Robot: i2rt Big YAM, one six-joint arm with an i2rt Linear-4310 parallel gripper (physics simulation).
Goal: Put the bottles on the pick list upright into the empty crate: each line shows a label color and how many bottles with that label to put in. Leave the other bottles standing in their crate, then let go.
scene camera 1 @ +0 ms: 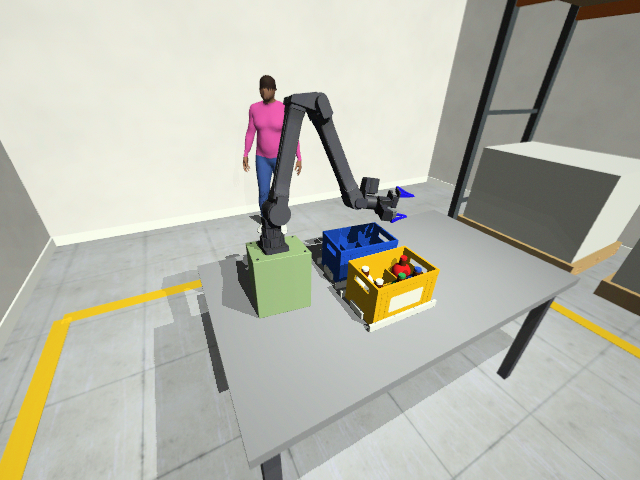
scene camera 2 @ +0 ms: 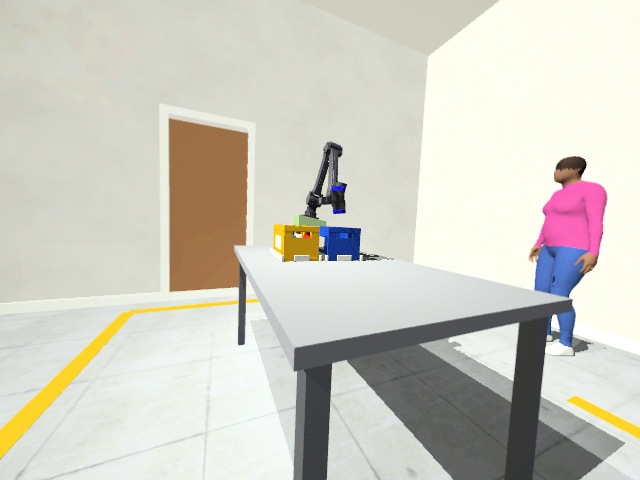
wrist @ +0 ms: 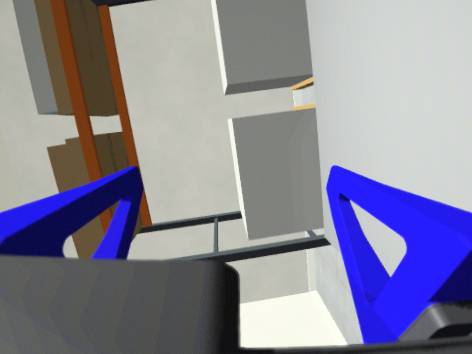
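My gripper is open and empty. It points level, away from the base, above and a little beyond the blue crate. No bottle shows inside the blue crate in scene camera 1. The yellow crate stands beside it and holds several bottles: a red one, two with white caps, one with a green cap and one with a blue cap. Their labels are hidden by the crate walls. The pick list cannot be made out.
Both crates stand on the grey table, in front of the green base block. White holders edge the crates' feet. A person stands behind the table. Large grey boxes stand past the table's far end.
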